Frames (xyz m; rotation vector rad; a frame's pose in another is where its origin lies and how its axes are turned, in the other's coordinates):
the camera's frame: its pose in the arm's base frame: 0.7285 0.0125 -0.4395 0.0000 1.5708 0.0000
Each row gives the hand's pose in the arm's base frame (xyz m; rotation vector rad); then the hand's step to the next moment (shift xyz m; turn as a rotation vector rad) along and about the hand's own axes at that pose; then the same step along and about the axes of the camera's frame.
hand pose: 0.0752 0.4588 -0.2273 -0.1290 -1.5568 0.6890
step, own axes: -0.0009 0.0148 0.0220 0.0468 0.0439 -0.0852
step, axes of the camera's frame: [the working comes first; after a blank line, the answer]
step, axes of the arm's base frame: -0.0253 0.0040 -0.0070 0.0597 0.0871 0.0148

0.0070 0.0040 -0.0253 -0.0148 0.0871 0.0597
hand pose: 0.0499 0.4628 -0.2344 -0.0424 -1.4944 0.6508
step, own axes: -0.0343 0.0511 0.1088 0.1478 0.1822 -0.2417
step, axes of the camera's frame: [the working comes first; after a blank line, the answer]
step, axes of the arm's base frame: -0.1178 -0.0114 -0.0403 0.1471 0.3014 0.0319

0.0403 -0.0114 -0.1178 -0.0319 0.3014 0.1471
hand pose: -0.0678 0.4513 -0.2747 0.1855 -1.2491 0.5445
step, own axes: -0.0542 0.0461 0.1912 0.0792 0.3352 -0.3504
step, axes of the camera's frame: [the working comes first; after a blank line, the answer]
step, axes of the arm's base frame: -0.1959 -0.0568 0.0034 0.1504 0.4588 -0.0912

-0.0034 -0.0568 -0.1959 0.0912 0.4588 0.1504
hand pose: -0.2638 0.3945 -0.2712 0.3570 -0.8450 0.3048
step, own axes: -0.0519 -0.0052 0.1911 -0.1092 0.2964 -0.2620
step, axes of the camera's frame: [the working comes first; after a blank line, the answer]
step, axes of the arm's base frame: -0.1583 -0.0917 0.0759 -0.0114 0.3639 -0.1893

-0.0759 -0.0917 -0.1583 0.1893 0.3639 -0.0114
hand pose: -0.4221 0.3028 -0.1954 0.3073 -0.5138 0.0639
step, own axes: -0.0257 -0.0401 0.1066 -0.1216 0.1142 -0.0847
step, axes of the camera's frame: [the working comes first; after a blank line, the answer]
step, axes of the arm's base frame: -0.0674 -0.0703 0.0644 -0.0813 0.1366 -0.0987

-0.0644 -0.0703 -0.0674 0.0987 0.1366 -0.0813
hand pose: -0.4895 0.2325 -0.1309 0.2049 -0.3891 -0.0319
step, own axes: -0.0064 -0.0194 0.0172 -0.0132 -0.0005 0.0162
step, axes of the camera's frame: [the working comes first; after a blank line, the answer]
step, axes of the arm's base frame: -0.0123 -0.0218 0.0092 -0.0184 -0.0027 0.0096

-0.0092 -0.0218 -0.0123 -0.0096 -0.0027 -0.0184
